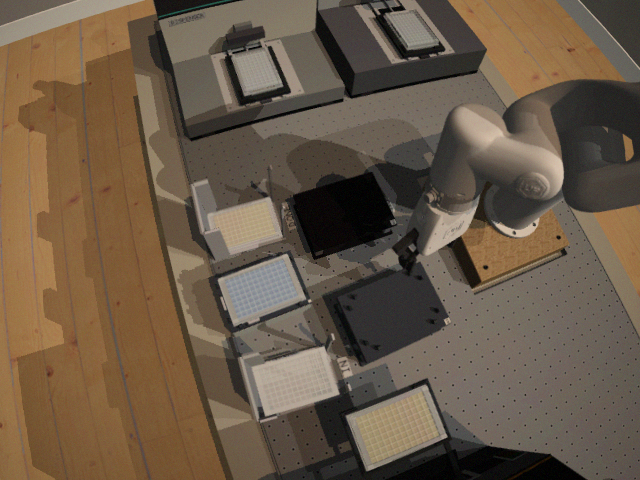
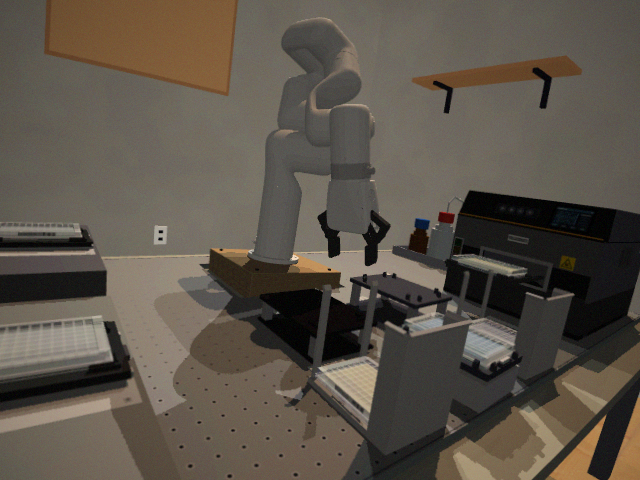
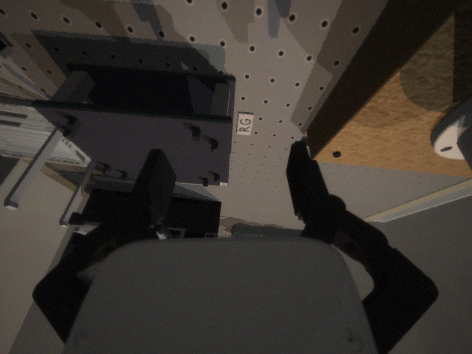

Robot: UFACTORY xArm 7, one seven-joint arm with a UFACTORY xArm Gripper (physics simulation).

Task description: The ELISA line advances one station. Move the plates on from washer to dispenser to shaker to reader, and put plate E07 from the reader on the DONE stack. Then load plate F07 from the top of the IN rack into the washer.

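Frame: origin at the arm's base, x down, y left, z ahead, level; millimetres.
Where they show: gripper, between the fingertips: (image 1: 425,253) (image 2: 351,260) (image 3: 228,159); arm's base, origin of its link: (image 1: 510,209) (image 2: 273,258).
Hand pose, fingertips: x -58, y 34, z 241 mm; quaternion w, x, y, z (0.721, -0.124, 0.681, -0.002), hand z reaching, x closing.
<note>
Each offset is from my fingertips to the top centre of the thing.
My gripper (image 1: 406,260) (image 2: 352,257) (image 3: 228,159) is open and empty, high above the bench near the dark RG stand (image 1: 390,315) (image 2: 398,289) (image 3: 150,142). A yellow plate @[dz +165, dx -30, dy +235 mm] (image 1: 398,427) (image 2: 488,264) lies on the extended carrier of the black machine. A blue plate @[dz +276, dx +27, dy -49 mm] (image 1: 262,289) (image 2: 485,348) lies on the low station between the racks. Another yellow plate @[dz +267, dx +74, dy -194 mm] (image 1: 245,224) (image 2: 348,379) is in the DONE rack. A whitish plate @[dz +276, dx +61, dy +111 mm] (image 1: 294,381) tops the IN rack. Pale plates sit on the grey machine (image 1: 256,71) and the dark machine (image 1: 412,29). Plate codes are unreadable.
A low black platform @[dz +71, dx +45, dy -146 mm] (image 1: 343,214) (image 2: 310,310) stands beside the DONE rack. The wooden arm base (image 1: 516,253) (image 2: 273,279) (image 3: 390,125) is close to the gripper. Thin posts and grey walls rise from both racks. Bottles @[dz -216, dx -151, dy +675 mm] (image 2: 442,232) stand beside the black machine @[dz +174, dx -174, dy +542 mm] (image 2: 527,242).
</note>
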